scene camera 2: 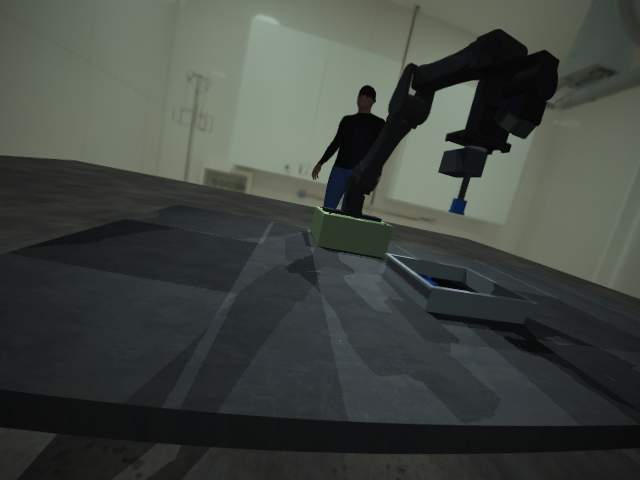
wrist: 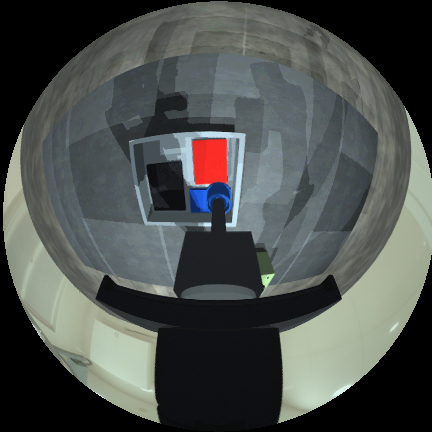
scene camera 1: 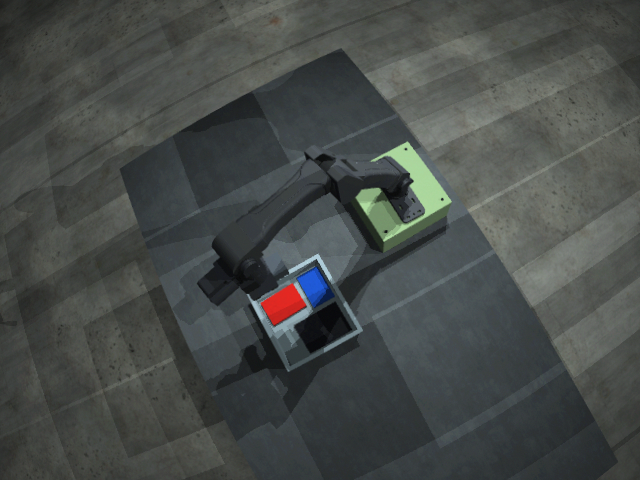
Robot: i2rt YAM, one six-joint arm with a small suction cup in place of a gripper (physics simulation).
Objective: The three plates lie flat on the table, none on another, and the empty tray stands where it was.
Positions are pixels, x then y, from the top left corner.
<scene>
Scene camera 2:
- suction cup: 458,206
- grey tray: 495,302
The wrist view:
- suction cup: 215,188
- black plate: 165,179, on the grey tray
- red plate: 209,155, on the grey tray
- grey tray: 177,146
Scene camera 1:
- suction cup: 273,268
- black plate: 328,324
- red plate: 285,303
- blue plate: 315,286, on the grey tray
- grey tray: 284,336
</scene>
